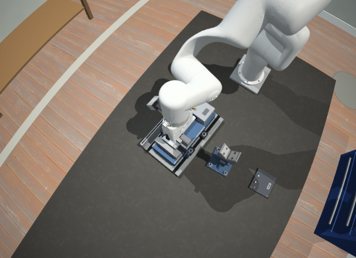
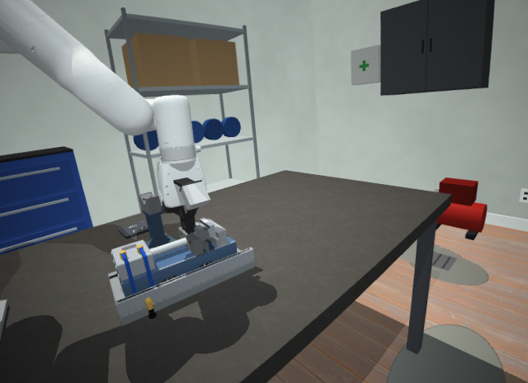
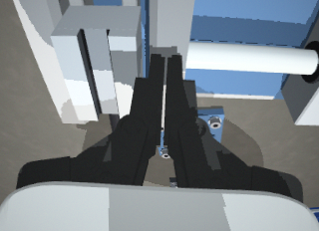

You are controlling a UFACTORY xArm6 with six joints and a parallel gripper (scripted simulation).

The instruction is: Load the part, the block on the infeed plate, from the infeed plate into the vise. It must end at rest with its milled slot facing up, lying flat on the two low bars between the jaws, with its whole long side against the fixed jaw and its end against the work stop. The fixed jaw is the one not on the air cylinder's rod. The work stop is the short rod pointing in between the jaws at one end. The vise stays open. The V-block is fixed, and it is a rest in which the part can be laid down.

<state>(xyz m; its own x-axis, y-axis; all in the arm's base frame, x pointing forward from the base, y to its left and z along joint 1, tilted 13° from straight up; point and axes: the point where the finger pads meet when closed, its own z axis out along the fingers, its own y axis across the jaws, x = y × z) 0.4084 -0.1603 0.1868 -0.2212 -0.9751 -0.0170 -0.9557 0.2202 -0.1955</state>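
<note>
The part is 3 cm ahead of my hand, 1 cm to the right of it and 2 cm below it. Also, from my hand: white cylinder rod: 5 cm behind, 1 cm to the left, 4 cm below; then moving jaw: 4 cm below; then work stop: 4 cm ahead, 4 cm to the left, 3 cm below.
</note>
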